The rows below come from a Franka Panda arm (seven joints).
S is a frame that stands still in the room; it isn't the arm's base.
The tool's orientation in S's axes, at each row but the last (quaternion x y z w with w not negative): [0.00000, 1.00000, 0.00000, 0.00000]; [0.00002, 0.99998, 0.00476, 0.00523]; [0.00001, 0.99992, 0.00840, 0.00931]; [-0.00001, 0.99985, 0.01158, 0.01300]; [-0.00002, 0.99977, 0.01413, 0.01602]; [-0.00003, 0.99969, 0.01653, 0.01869]
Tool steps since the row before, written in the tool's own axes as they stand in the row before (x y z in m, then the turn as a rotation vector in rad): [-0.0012, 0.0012, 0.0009, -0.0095, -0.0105, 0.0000]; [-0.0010, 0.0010, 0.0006, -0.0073, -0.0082, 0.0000]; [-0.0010, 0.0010, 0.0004, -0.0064, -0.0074, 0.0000]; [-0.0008, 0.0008, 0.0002, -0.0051, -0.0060, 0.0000]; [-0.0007, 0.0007, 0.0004, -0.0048, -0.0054, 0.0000]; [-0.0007, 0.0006, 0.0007, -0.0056, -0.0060, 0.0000]
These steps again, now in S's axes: [0.0012, 0.0012, -0.0009, 0.0095, -0.0105, 0.0000]; [0.0010, 0.0010, -0.0006, 0.0073, -0.0082, 0.0000]; [0.0010, 0.0010, -0.0004, 0.0064, -0.0074, 0.0000]; [0.0008, 0.0008, -0.0002, 0.0051, -0.0060, 0.0000]; [0.0007, 0.0007, -0.0004, 0.0048, -0.0054, 0.0000]; [0.0007, 0.0006, -0.0007, 0.0056, -0.0060, 0.0000]
